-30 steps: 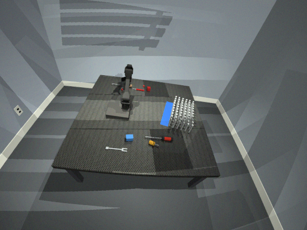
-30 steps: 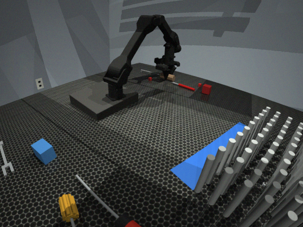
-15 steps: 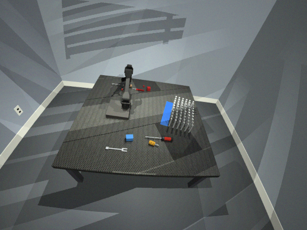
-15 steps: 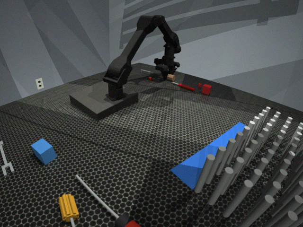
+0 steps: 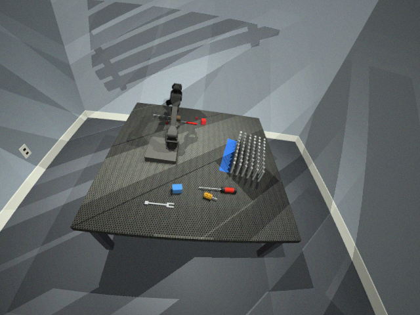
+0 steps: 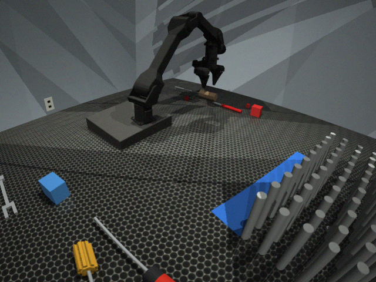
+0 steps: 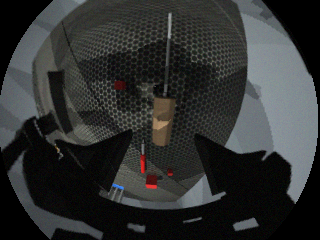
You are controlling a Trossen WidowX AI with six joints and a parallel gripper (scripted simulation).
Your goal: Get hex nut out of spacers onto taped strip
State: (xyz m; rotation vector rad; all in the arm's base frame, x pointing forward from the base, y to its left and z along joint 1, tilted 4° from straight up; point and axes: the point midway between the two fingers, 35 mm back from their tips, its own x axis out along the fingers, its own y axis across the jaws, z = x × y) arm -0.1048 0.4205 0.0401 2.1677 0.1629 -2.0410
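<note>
Right now the red-handled tool is 11 cm ahead of my gripper tip, 2 cm to the right of it and 6 cm below it. The rest, counted from my gripper tip: blue taped strip (54 cm ahead, 31 cm to the right, 6 cm below); then hex nut (70 cm ahead, 36 cm to the right, 6 cm below); then blue cube (25 cm ahead, 75 cm to the right, 4 cm below).
</note>
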